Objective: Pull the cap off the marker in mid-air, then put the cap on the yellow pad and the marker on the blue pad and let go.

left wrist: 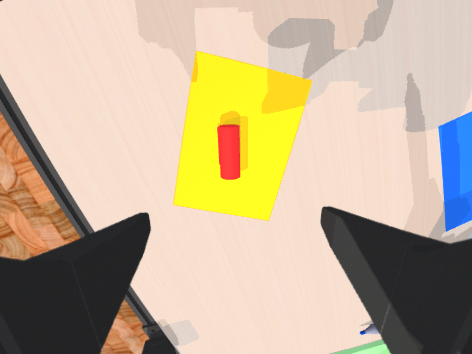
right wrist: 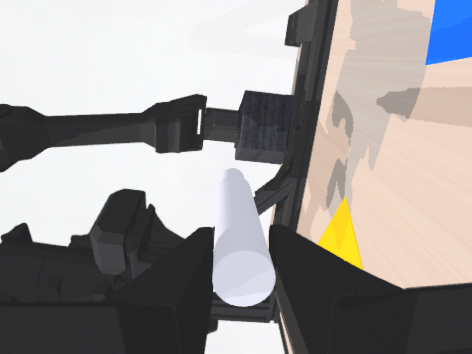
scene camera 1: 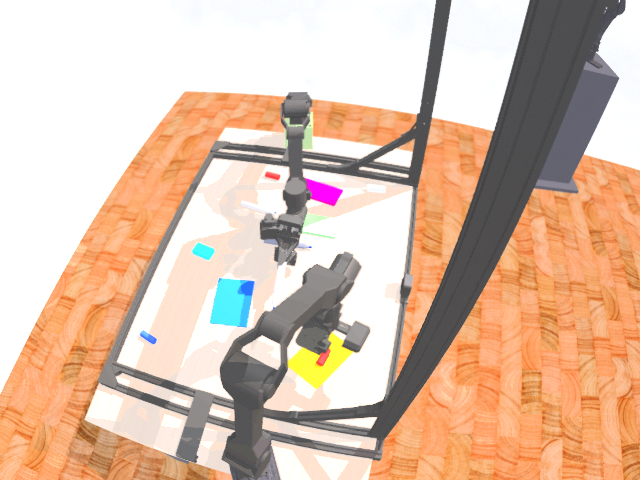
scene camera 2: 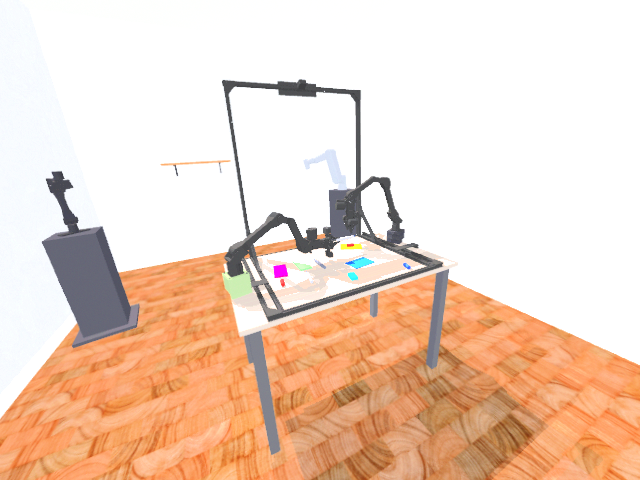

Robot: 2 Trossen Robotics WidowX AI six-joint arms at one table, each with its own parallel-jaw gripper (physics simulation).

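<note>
My left gripper appears at (scene camera 1: 325,337), (left wrist: 236,218) and (right wrist: 221,297). My right gripper appears at (scene camera 1: 279,267) and (right wrist: 240,239). A white marker is visible at (right wrist: 243,275), and a blue pad at (scene camera 1: 232,302). A yellow pad is visible at (scene camera 1: 303,363), (left wrist: 267,105) and (right wrist: 339,238).
</note>
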